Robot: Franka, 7 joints.
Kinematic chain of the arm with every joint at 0, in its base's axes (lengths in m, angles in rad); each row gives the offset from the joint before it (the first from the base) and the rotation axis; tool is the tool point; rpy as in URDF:
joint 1: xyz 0 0 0.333 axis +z
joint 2: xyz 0 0 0 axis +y
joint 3: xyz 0 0 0.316 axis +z
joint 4: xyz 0.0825 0 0 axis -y
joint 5: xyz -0.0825 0 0.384 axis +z
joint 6: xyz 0 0 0 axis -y
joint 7: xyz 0.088 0 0 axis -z
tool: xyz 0 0 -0.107 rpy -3.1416 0 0
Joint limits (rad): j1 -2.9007..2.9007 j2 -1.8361..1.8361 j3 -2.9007..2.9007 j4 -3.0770..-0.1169 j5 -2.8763..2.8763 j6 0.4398..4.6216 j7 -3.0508..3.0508
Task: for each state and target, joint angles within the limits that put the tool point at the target. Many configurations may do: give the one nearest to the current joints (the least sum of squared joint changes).
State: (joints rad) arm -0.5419 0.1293 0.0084 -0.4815 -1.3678 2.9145 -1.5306
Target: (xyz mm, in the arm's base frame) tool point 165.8 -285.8 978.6
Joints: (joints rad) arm -0.8043 -0.3327 -0.3750 -1.2991 -1.6922 3.4434 -1.5306
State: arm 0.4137 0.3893 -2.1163 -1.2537 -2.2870 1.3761 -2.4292
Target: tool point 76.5 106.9 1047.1
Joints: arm 0.7296 0.7597 -2.9007 -1.1575 -2.0475 0.9212 -2.4292
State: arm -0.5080 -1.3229 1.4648 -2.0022 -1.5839 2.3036 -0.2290
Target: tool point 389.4 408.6 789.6
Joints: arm -1.0331 -0.8917 1.1621 -1.5609 -1.6154 2.2892 -0.2290
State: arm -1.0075 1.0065 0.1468 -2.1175 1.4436 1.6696 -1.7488
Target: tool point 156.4 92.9 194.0
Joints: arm -1.1742 0.9460 0.4431 -3.0117 1.1497 1.1835 -1.7488
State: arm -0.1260 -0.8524 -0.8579 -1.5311 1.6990 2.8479 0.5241
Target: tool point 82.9 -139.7 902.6
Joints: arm -0.0741 -1.1547 -0.1506 -2.0466 1.7778 2.8140 0.5241
